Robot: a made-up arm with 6 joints. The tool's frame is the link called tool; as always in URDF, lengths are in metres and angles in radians.
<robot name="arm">
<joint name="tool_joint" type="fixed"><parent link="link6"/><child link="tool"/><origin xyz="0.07 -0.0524 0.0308" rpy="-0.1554 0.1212 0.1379"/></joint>
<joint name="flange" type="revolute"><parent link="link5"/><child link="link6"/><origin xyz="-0.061 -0.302 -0.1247" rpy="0 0 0"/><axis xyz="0 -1 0"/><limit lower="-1.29" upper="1.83"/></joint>
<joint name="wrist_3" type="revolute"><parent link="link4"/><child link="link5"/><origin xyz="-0.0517 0.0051 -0.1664" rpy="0 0 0"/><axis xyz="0 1 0"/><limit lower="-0.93" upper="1.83"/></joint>
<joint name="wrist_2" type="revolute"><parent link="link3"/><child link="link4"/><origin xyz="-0.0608 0.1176 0.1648" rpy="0 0 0"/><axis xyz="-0.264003 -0.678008 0.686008"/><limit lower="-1.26" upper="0.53"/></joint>
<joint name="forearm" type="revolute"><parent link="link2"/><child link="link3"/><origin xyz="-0.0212 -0.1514 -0.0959" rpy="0 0 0"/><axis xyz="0.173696 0.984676 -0.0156"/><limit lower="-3.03" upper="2.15"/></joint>
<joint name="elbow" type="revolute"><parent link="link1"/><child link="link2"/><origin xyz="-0.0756 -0.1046 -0.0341" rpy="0 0 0"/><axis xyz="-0.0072 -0.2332 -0.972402"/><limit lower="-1.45" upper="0.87"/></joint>
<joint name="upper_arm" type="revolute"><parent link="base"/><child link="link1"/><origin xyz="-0.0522 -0.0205 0.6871" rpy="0 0 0"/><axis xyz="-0.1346 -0.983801 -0.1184"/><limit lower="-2.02" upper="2.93"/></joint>
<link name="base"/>
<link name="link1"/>
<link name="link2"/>
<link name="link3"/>
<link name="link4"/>
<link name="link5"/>
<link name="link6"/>
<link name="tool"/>
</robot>
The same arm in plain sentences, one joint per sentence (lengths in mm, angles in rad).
The arm has six revolute joints in a row. What follows holds with every joint at zero, and every direction is one of the base frame's. The first joint sits 52.2 mm along -x and 20.5 mm along -y and 687.1 mm along +z from the base frame's origin and rotates about the direction (-0.1346, -0.983801, -0.1184), from -2.02 to 2.93 rad. The second joint sits 75.6 mm along -x and 104.6 mm along -y and 34.1 mm along -z from the first joint and rotates about the direction (-0.0072, -0.2332, -0.972402), from -1.45 to 0.87 rad. The third joint sits 21.2 mm along -x and 151.4 mm along -y and 95.9 mm along -z from the second joint and rotates about the direction (0.173696, 0.984676, -0.0156), from -3.03 to 2.15 rad. The fourth joint sits 60.8 mm along -x and 117.6 mm along +y and 164.8 mm along +z from the third joint and rotates about the direction (-0.264003, -0.678008, 0.686008), from -1.26 to 0.53 rad. The fifth joint sits 51.7 mm along -x and 5.1 mm along +y and 166.4 mm along -z from the fourth joint and rotates about +y, from -0.93 to 1.83 rad. The sixth joint sits 61 mm along -x and 302 mm along -y and 124.7 mm along -z from the fifth joint and rotates about -y, from -1.29 to 1.83 rad. The tool frame, which is the frame that the pose is given for, sits 70 mm along +x and 52.4 mm along -y and 30.8 mm along +z from the sixth joint; its axes are the base frame's turned by roll -0.1554, pitch 0.1212 and yaw 0.1379 rad (as in URDF: about the fixed x, then y, then z).
